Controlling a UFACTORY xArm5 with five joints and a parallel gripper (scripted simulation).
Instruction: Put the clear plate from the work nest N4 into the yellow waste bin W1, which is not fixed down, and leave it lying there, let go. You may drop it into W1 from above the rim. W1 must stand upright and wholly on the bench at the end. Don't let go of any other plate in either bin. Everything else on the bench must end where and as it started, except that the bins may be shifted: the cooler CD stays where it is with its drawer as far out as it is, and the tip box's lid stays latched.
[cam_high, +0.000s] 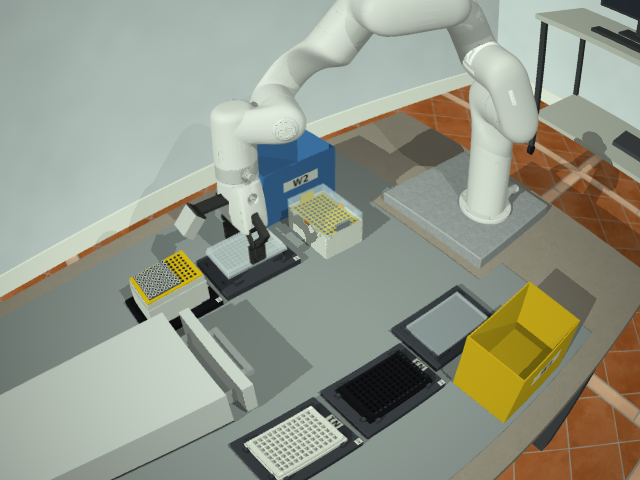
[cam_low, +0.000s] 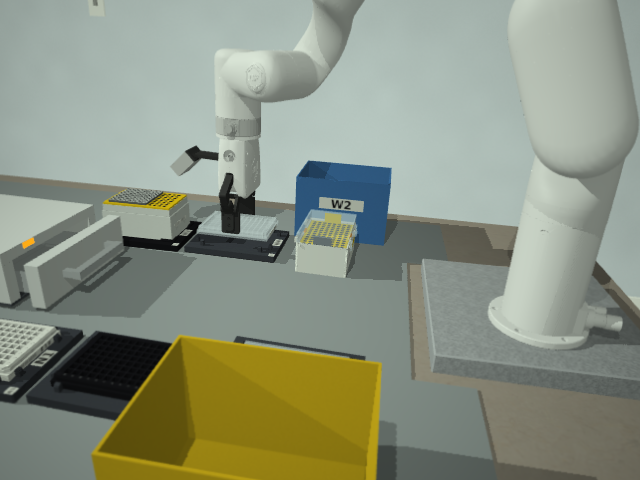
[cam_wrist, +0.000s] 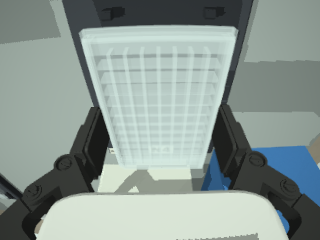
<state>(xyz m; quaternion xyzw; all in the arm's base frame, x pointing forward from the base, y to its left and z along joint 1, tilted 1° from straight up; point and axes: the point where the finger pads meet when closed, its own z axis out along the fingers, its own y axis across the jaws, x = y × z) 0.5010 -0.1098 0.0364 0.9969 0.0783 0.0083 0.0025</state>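
My hand is 40 mm above the work nest N4. Also, from my hand: yellow-topped rack (170 mm ahead, 30 mm to the left); tip box (170 mm behind, 10 mm below); clear plate (10 mm below).
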